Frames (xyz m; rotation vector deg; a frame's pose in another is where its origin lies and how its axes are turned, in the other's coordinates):
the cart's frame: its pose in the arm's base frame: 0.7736 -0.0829 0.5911 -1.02 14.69 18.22
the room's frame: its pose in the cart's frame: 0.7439 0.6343 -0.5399 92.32 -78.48 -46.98
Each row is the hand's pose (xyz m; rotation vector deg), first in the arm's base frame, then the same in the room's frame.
Working: the arm's base frame: its pose in the room's frame: 0.0745 0.3643 1.2860 -91.38 52.17 45.07

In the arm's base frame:
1: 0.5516 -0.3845 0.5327 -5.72 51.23 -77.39
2: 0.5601 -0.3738 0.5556 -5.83 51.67 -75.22
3: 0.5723 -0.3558 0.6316 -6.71 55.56 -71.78
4: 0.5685 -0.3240 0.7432 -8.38 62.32 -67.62
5: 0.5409 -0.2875 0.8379 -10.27 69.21 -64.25
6: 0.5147 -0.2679 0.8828 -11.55 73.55 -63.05
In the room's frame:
1: 0.6630 0.8467 0.8899 -123.80 8.76 -50.97
2: 0.6571 0.8666 0.8731 -124.38 11.09 -49.82
3: 0.6451 0.9370 0.8393 -126.62 16.10 -50.82
4: 0.6121 1.0432 0.8058 -130.16 22.99 -53.99
5: 0.5640 1.1359 0.7938 -133.56 29.09 -58.05
6: 0.5328 1.1817 0.7983 -135.54 31.92 -61.37

